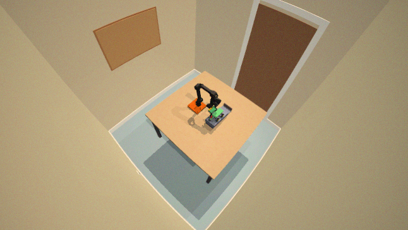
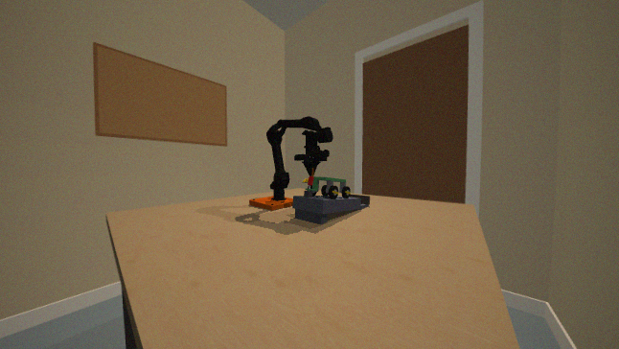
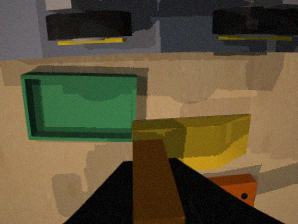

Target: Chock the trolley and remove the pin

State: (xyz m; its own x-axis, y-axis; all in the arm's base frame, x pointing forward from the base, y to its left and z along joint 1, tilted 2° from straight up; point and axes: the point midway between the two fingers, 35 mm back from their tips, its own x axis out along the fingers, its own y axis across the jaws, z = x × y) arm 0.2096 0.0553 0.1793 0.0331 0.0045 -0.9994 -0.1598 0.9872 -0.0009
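The red-headed stop pin is 120 mm ahead of my gripper tip, 110 mm to the right of it and 30 mm below it. The rest, counted from my gripper tip: yellow chock (20 mm to the right, 10 mm below); trolley (120 mm ahead, 50 mm below); grey ramp (120 mm ahead, 120 mm below).
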